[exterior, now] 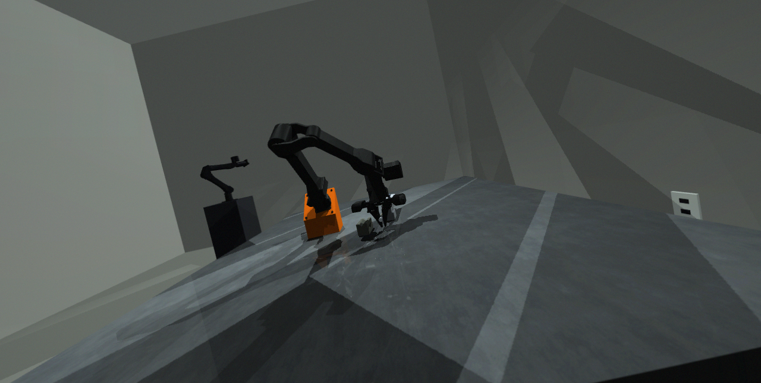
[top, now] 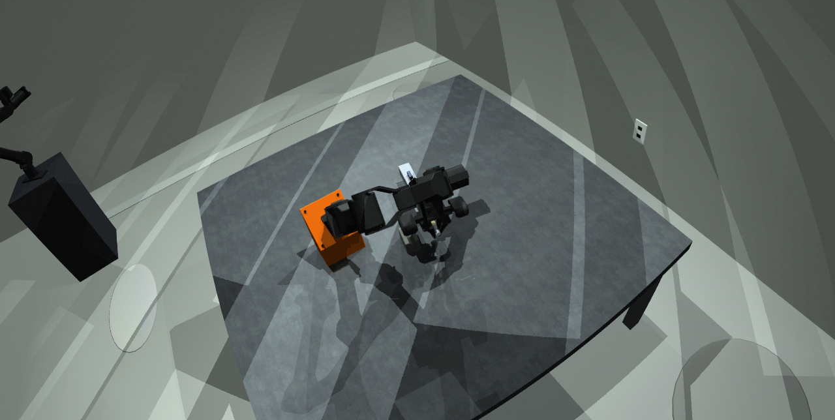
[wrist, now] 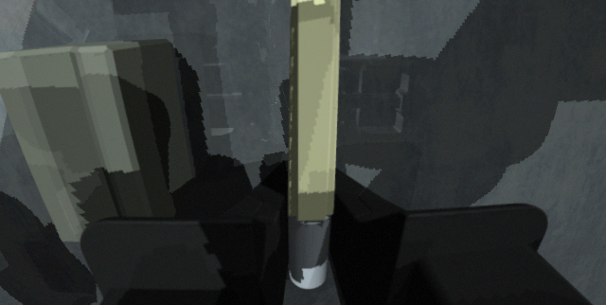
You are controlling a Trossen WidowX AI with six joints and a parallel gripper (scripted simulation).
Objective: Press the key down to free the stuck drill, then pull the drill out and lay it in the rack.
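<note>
Right now my gripper tip is 4 cm to the right of the drill, 3 cm below it and 1 cm short of it. Round my gripper tip: grooved rack (7 cm behind, 4 cm to the left, 1 cm above); dark blue key (20 cm to the left, 6 cm ahead, 4 cm above); light-grey block (18 cm to the left, 6 cm ahead, 3 cm above).
</note>
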